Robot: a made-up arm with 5 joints.
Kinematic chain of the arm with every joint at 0, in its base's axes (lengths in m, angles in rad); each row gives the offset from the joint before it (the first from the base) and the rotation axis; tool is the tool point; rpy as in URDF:
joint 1: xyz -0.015 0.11 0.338 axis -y
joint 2: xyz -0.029 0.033 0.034 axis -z
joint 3: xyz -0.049 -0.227 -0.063 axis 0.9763 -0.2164 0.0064
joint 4: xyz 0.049 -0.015 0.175 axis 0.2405 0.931 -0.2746
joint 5: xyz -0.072 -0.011 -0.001 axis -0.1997 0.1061 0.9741
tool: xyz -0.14 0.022 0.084 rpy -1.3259 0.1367 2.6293
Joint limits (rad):
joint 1: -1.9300..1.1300
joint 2: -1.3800..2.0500
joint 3: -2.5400..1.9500
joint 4: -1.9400..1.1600
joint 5: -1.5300..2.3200
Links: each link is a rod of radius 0.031 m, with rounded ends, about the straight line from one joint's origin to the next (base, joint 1, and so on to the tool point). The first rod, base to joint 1, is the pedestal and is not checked.
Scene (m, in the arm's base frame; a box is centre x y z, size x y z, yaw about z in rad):
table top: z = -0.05
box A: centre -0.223 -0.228 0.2 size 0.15 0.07 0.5 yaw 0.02
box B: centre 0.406 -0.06 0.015 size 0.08 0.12 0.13 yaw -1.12
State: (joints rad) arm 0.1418 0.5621 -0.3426 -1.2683 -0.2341
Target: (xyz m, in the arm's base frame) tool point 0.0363 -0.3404 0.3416
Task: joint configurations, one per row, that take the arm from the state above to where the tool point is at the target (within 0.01 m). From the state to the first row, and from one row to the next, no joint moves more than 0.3 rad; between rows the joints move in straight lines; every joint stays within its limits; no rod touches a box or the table.
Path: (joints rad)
1: -0.1563 0.5055 -0.3410 -1.3802 -0.0447
2: -0.4544 0.4488 -0.3393 -1.4922 0.1446
3: -0.7525 0.3922 -0.3377 -1.6042 0.3340
4: -1.0506 0.3356 -0.3361 -1.7161 0.5234
5: -1.3487 0.2789 -0.3345 -1.8280 0.7128
6: -1.6469 0.2223 -0.3328 -1.9400 0.9021
7: -1.3750 0.0820 -0.1454 -1.7005 0.8976
8: -1.1032 -0.0583 0.0421 -1.4611 0.8930
9: -0.8313 -0.1986 0.2295 -1.2216 0.8884
10: -0.5595 -0.3389 0.4170 -0.9821 0.8838
11: -0.2877 -0.4792 0.6045 -0.7427 0.8792
12: -0.0158 -0.6195 0.7919 -0.5032 0.8746

